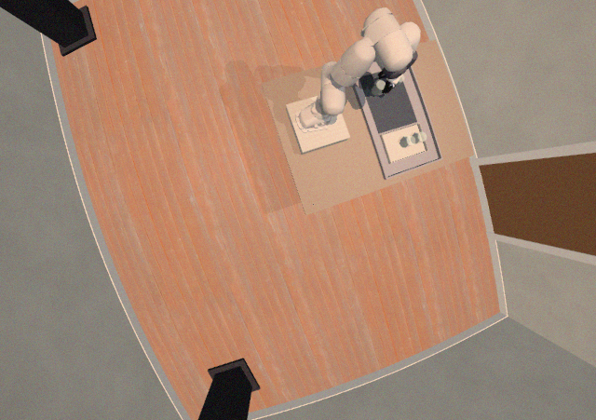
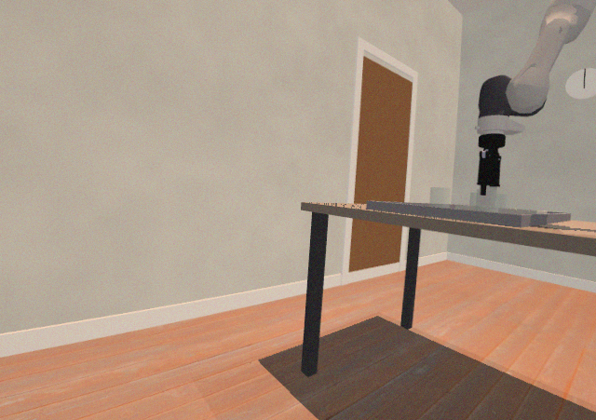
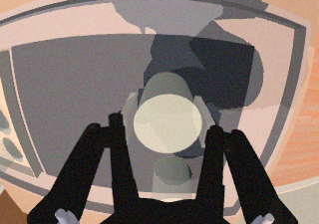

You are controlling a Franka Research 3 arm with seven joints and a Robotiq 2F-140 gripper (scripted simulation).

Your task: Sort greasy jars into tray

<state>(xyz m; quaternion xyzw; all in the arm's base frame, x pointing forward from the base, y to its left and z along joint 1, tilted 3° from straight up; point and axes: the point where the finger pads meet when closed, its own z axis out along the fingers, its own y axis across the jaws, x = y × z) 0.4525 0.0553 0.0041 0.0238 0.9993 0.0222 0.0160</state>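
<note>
Now: the grey drying mat 80 mm to the right of my hand, 70 mm below it and 70 mm ahead of it. From my hand the other things lie so: tray 400 mm to the right, 60 mm below, 50 mm ahead.
</note>
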